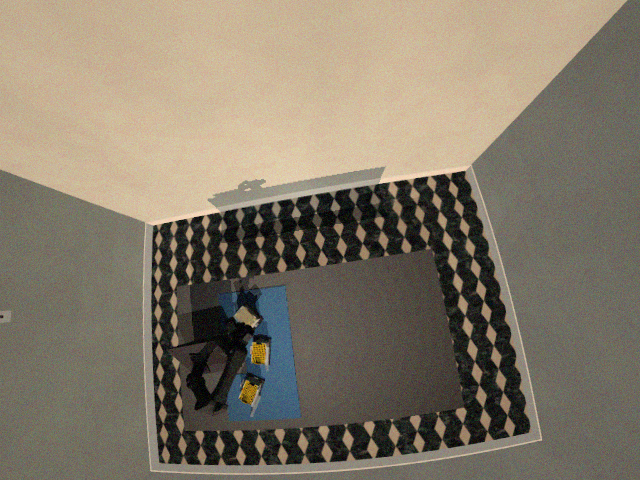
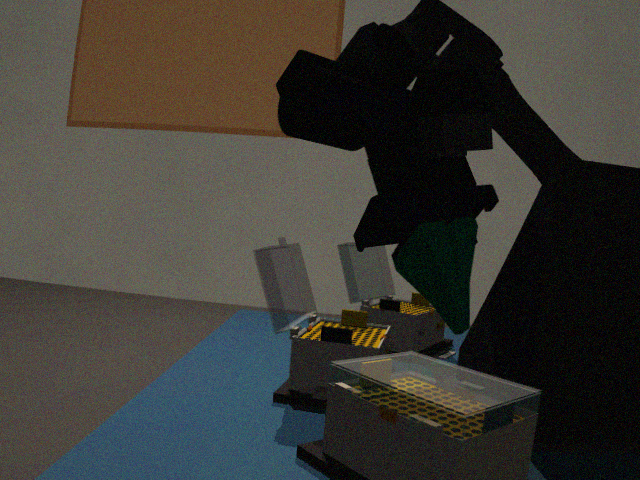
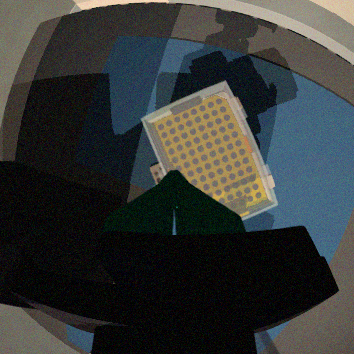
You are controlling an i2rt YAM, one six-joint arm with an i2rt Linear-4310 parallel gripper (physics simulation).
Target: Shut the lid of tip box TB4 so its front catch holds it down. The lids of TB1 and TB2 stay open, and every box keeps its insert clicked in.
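Where they show: gripper, fingertip midpoint: [image 1: 239,322] [image 2: 462,331] [image 3: 173,177]; arm's base at its link origin: [image 1: 200,362].
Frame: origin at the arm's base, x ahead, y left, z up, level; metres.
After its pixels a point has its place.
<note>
The box [image 1: 248,316] @[x 0.280, y 0.259, z -0.047 m] [image 2: 413,444] @[x 0.265, y 0.297, z -0.077 m] [image 3: 210,150] @[x 0.251, y 0.256, z -0.046 m] with its clear lid [image 2: 439,379] @[x 0.251, y 0.255, z -0.046 m] down is taken as TB4; no label is readable. The lid covers the yellow insert, which looks level. Whether the front catch holds cannot be told. My gripper [image 2: 459,330] @[x 0.235, y 0.227, z -0.018 m] [image 3: 173,177] @[x 0.235, y 0.227, z -0.018 m] is shut and empty, its green tips above the box's long side near a small tan tab [image 3: 156,173] @[x 0.213, y 0.219, z -0.059 m]. Contact is not visible. Two other boxes, apparently TB1 and TB2, are the middle box [image 1: 260,352] [image 2: 310,366] @[x 0.360, y 0.104, z -0.089 m] and the far box [image 1: 250,391] [image 2: 413,330] @[x 0.256, y -0.105, z -0.084 m]. Their lids [image 2: 284,284] @[x 0.406, y 0.034, z -0.021 m] [image 2: 367,271] @[x 0.330, y -0.216, z -0.021 m] stand open; their yellow inserts look seated.
The boxes stand in a row on a blue mat [image 1: 284,387] @[x 0.465, y -0.165, z -0.124 m] [image 2: 170,413] @[x 0.465, y 0.193, z -0.124 m] [image 3: 315,150] @[x 0.387, y 0.325, z -0.124 m], near the arm's side of the dark table [image 1: 372,335] @[x 0.994, y 0.122, z -0.127 m]. The arm [image 1: 227,377] @[x 0.316, y 0.027, z 0.270 m] [image 2: 429,129] @[x 0.273, y 0.252, z 0.119 m] stands beside the row. A brown board [image 2: 206,62] hangs on the wall.
</note>
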